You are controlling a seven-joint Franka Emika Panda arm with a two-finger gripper.
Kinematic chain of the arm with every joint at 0, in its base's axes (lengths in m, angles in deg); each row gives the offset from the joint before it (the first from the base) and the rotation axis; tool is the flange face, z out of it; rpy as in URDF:
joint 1: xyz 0 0 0.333 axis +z
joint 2: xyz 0 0 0 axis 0.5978 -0.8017 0
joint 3: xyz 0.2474 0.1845 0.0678 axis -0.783 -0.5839 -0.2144
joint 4: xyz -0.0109 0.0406 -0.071 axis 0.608 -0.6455 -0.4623
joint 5: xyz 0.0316 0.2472 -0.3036 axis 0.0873 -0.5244 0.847
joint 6: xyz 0 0 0 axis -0.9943 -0.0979 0.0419
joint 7: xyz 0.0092 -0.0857 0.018 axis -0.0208 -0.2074 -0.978
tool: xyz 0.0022 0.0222 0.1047 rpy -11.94 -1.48 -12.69
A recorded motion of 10 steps. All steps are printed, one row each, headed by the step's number.
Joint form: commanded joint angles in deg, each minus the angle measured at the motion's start. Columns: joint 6, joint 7, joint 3, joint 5, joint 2, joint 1, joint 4.
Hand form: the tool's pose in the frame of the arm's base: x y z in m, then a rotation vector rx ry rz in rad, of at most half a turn. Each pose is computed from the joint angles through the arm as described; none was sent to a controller.
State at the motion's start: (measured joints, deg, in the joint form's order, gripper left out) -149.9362 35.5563 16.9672 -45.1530 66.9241 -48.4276 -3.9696
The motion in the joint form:
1: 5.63 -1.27 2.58 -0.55 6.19 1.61 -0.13
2: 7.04 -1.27 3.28 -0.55 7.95 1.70 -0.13
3: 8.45 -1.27 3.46 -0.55 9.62 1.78 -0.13
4: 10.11 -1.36 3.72 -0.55 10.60 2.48 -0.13
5: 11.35 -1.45 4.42 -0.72 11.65 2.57 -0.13
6: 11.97 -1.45 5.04 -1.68 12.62 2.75 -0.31
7: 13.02 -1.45 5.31 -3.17 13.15 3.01 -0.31
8: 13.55 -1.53 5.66 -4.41 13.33 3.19 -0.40
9: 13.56 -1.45 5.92 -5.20 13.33 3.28 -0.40
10: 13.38 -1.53 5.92 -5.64 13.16 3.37 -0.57
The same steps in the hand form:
1: 0.5935 -0.0336 0.5905 2.8498 -0.9549 0.2046
2: 0.5827 -0.0386 0.6061 2.8377 -0.9746 0.2139
3: 0.5722 -0.0385 0.6205 2.8311 -0.9821 0.2216
4: 0.5647 -0.0337 0.6274 2.8280 -0.9776 0.2062
5: 0.5568 -0.0389 0.6355 2.8195 -0.9997 0.2000
6: 0.5503 -0.0409 0.6421 2.8283 -1.0192 0.1976
7: 0.5457 -0.0382 0.6450 2.8483 -1.0309 0.1745
8: 0.5438 -0.0376 0.6448 2.8638 -1.0451 0.1545
9: 0.5438 -0.0378 0.6447 2.8755 -1.0522 0.1484
10: 0.5451 -0.0363 0.6419 2.8826 -1.0539 0.1412

